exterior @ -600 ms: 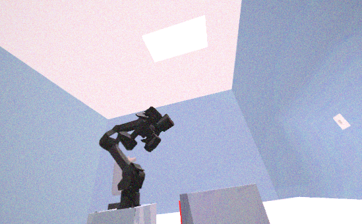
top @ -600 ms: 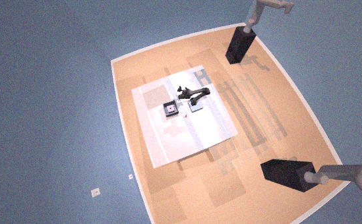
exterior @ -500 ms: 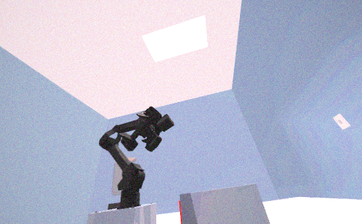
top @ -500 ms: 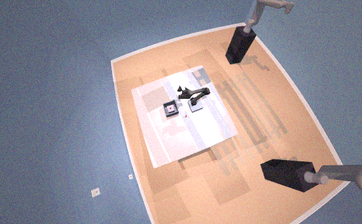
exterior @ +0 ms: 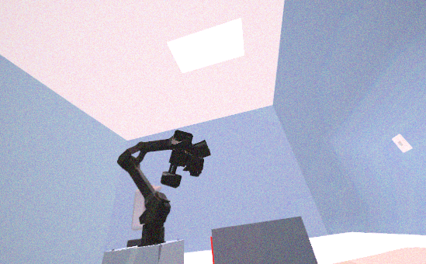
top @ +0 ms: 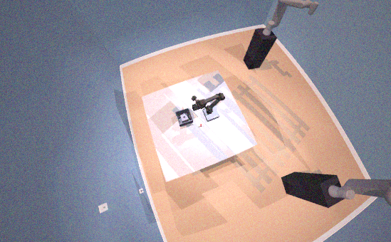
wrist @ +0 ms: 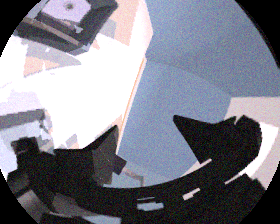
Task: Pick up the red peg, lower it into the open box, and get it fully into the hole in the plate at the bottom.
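My gripper tip is now 29 cm to the right of the red peg and 24 cm above it. Round my gripper tip: plate 19 cm ahead, 13 cm to the left, 23 cm below; grey box 19 cm ahead, 13 cm to the left, 25 cm below.
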